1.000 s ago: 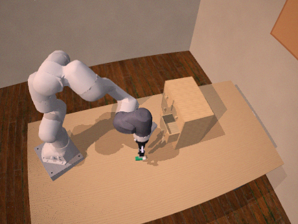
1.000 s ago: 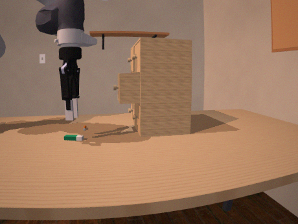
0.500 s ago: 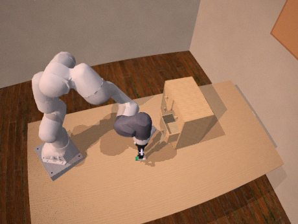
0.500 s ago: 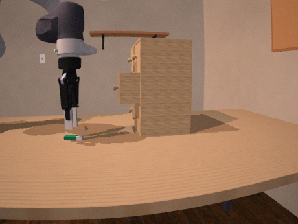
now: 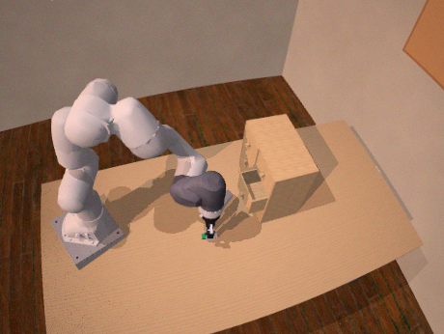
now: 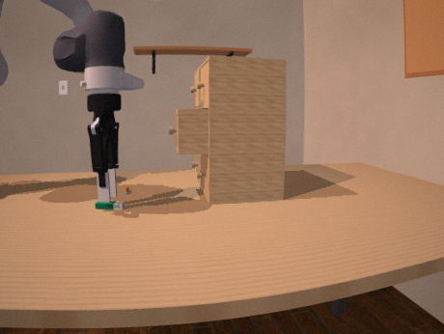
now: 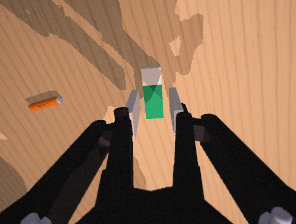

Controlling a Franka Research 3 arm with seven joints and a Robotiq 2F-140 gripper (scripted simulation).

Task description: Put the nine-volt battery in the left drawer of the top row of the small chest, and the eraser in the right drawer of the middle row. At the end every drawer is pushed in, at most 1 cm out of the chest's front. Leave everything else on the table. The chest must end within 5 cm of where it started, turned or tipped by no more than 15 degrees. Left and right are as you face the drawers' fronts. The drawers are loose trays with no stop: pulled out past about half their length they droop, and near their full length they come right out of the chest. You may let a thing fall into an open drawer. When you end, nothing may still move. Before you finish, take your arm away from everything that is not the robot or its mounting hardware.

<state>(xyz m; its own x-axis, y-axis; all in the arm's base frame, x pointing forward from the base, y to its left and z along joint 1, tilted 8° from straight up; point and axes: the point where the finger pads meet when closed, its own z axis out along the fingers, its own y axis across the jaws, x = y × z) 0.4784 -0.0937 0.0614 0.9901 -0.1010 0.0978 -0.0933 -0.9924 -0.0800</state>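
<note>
My gripper is now 1 cm short of the green-and-white eraser and 5 cm above it. Round my hand: small orange object 1 cm ahead, 14 cm to the left, 5 cm below; then red nine-volt battery 29 cm ahead, 23 cm to the left, 18 cm above.
</note>
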